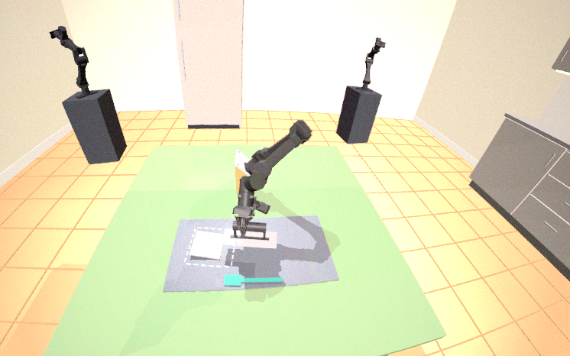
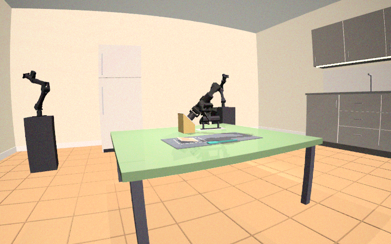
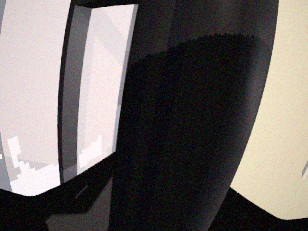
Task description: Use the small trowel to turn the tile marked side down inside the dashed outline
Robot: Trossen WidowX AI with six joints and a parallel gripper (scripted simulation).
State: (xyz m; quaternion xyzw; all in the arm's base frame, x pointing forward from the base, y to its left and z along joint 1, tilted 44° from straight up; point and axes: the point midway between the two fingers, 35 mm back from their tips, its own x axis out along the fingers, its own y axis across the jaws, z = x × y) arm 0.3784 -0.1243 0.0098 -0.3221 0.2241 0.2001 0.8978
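The grey mat lies 20 mm behind my gripper tip, 30 mm to the left of it and 140 mm below it. From my gripper tip the other things lie so: square tile: 60 mm behind, 120 mm to the right, 90 mm below; teal flat tool: 120 mm ahead, 10 mm to the right, 110 mm below; trowel: 30 mm behind, 10 mm to the left, 10 mm below.
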